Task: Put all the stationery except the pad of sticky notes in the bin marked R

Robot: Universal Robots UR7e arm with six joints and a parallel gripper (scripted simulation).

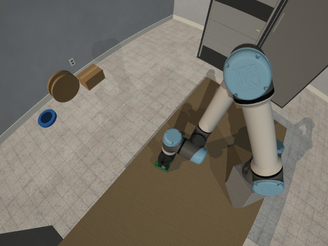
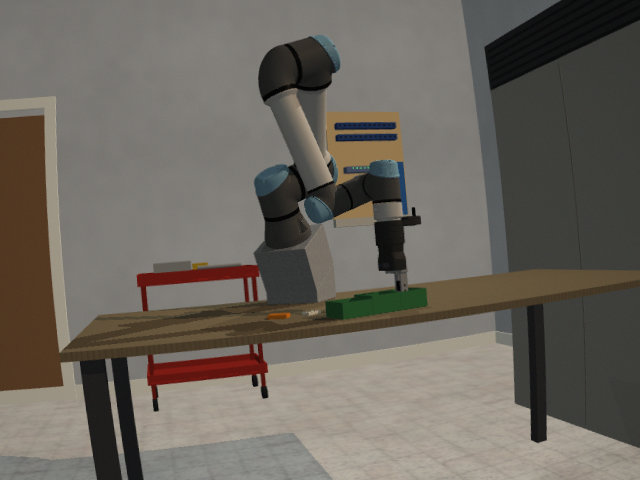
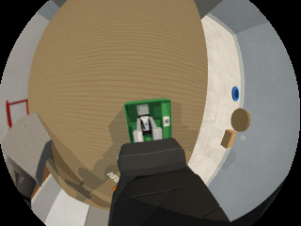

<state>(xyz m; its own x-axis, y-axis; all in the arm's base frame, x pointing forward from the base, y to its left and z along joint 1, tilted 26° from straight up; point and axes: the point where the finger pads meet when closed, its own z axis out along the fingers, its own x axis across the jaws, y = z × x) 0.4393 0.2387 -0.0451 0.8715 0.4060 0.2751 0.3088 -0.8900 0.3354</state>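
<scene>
Now: the row of three bins 40 mm ahead of my hand, 80 mm to the right of it and 30 mm below it. The rest, counted from my hand: beige dotted tile 60 mm behind, 230 mm to the right, 50 mm below; black stick 30 mm behind, 140 mm to the right, 40 mm below; small grey piece 10 mm below.
</scene>
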